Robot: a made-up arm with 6 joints.
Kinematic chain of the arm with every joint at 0, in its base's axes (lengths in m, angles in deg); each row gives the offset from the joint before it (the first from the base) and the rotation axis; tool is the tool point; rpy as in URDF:
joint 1: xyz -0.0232 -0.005 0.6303 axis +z
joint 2: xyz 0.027 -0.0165 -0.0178 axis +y
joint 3: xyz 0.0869 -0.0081 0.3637 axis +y
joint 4: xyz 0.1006 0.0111 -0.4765 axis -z
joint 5: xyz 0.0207 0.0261 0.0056 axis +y
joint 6: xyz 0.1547 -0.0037 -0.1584 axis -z
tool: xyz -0.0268 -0.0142 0.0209 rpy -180 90 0
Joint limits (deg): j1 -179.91..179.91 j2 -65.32..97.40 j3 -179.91..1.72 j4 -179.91..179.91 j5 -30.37..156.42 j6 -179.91..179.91
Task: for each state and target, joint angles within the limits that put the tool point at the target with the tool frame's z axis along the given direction. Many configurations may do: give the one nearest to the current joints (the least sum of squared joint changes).
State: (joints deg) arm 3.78 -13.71 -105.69 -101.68 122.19 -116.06
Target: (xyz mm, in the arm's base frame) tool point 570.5 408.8 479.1 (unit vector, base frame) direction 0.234 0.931 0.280
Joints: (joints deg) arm 47.03 24.37 -53.43 -121.06 107.75 -99.90
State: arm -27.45 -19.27 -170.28 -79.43 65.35 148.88
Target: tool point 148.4 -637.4 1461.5 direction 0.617 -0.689 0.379
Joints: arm -69.51 18.27 -155.07 -85.53 70.47 156.81
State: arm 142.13 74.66 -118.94 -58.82 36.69 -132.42
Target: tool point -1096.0 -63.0 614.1 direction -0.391 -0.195 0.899
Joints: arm 175.42 73.30 -148.58 -69.76 13.76 -124.18
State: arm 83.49 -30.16 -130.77 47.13 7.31 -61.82
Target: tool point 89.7 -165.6 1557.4 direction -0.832 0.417 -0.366
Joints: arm 86.15 -51.09 -114.96 85.30 16.76 -21.46
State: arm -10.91 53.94 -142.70 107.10 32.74 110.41
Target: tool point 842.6 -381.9 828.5 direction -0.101 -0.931 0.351
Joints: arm -13.04 33.77 -116.14 127.46 7.05 121.42
